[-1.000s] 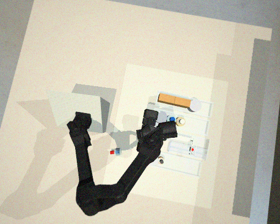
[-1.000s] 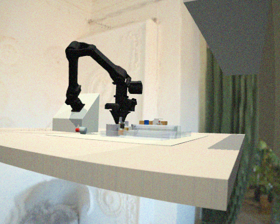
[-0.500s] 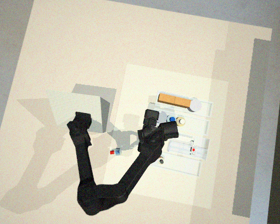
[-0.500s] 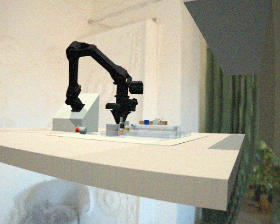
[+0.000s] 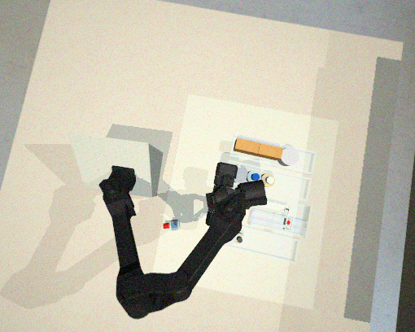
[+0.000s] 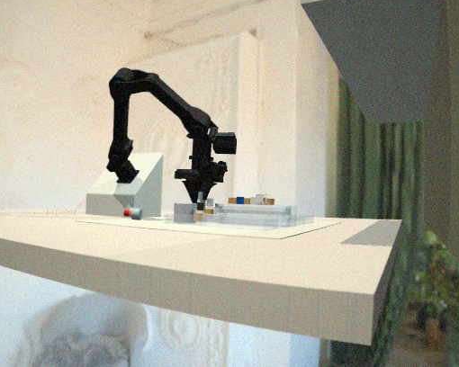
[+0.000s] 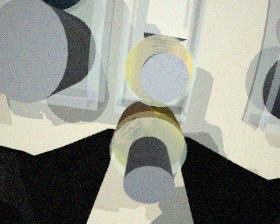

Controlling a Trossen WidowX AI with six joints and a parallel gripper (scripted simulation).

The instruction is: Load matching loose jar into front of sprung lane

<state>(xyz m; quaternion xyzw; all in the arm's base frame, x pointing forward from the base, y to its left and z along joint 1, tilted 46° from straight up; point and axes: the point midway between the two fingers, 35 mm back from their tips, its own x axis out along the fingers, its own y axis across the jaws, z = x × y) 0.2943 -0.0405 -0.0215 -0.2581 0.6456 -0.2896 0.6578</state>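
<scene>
Right now the clear rack is 18 cm ahead of my gripper tip, 4 cm to the right of it and 3 cm below it. From my gripper tip the other things lie so: red mark: 22 cm ahead, 5 cm to the right, 2 cm above.
</scene>
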